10 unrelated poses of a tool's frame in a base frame.
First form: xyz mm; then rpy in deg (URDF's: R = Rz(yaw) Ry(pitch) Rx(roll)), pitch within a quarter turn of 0, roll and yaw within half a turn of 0.
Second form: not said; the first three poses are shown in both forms.
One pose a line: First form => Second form
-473 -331 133 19.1 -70.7 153.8 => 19.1 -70.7 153.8 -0.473 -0.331 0.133
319 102 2 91.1 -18.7 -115.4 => 91.1 -18.7 -115.4 0.319 0.102 0.002
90 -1 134 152.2 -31.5 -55.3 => 152.2 -31.5 -55.3 0.090 -0.001 0.134
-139 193 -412 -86.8 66.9 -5.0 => -86.8 66.9 -5.0 -0.139 0.193 -0.412
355 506 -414 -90.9 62.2 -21.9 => -90.9 62.2 -21.9 0.355 0.506 -0.414
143 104 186 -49.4 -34.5 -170.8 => -49.4 -34.5 -170.8 0.143 0.104 0.186
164 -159 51 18.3 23.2 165.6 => 18.3 23.2 165.6 0.164 -0.159 0.051
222 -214 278 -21.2 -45.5 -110.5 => -21.2 -45.5 -110.5 0.222 -0.214 0.278
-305 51 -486 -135.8 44.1 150.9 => -135.8 44.1 150.9 -0.305 0.051 -0.486
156 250 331 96.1 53.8 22.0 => 96.1 53.8 22.0 0.156 0.250 0.331
